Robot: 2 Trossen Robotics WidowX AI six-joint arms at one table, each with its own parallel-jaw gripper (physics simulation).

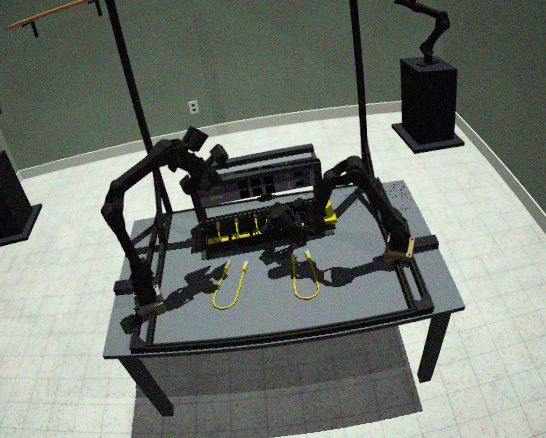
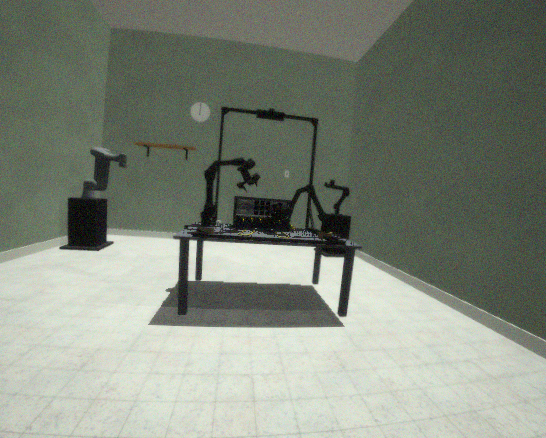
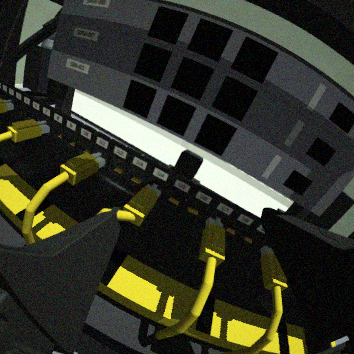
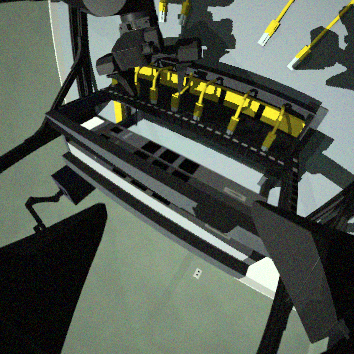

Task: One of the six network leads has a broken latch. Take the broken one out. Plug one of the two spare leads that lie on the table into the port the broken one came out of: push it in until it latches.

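Places are measured from the left arm's base along level axes (x ahead, y left, z up), in millimetres.
Pixels of known places: left gripper, fingertip midpoint: (image 2: 270, 218) (image 3: 192, 214) (image 4: 157, 97); right gripper, fingertip midpoint: (image 1: 218, 177) (image 2: 252, 189) (image 4: 180, 209); left arm's base, link origin: (image 1: 399, 245) (image 2: 325, 232); right arm's base, link origin: (image 1: 147, 297) (image 2: 205, 226).
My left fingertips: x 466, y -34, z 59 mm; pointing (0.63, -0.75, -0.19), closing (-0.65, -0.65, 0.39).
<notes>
For each thing: its middle in the pictures, then the offset to it from my left fingertips. "spot": a spot on its surface instead. Level surfaces: height alone.
- second lead, body centre: (image 3: 149, 190) dx +34, dy +5, dz -8 mm
- third lead, surface spot: (image 3: 273, 270) spot: dx -63, dy -32, dz -10 mm
- dark rack, surface spot: (image 1: 316, 175) spot: dx -126, dy -110, dz +100 mm
- table, surface height: dz -101 mm
Six yellow leads, among them one lead (image 3: 213, 242) (image 4: 232, 125) between my left fingers, are seated in the patch panel (image 3: 160, 174). A second lead (image 3: 141, 205) is by the left-hand fingertip and a third lead (image 3: 273, 270) by the right-hand one. I cannot tell which latch is broken. My left gripper (image 3: 192, 214) is open around the middle lead, not gripping it. My right gripper (image 4: 180, 209) (image 1: 202, 184) is open and empty, high above the rack's left end. Two spare leads, one at the left (image 1: 244, 268) and one at the right (image 1: 308, 255), lie looped on the table.
The dark rack (image 1: 316, 175) stands behind the panel, with square openings in its front. A yellow block (image 1: 330, 216) is at its right end. Gantry posts (image 1: 361, 90) (image 1: 131, 80) rise behind the table (image 1: 350, 305). Dark rails run along the table's front and sides.
</notes>
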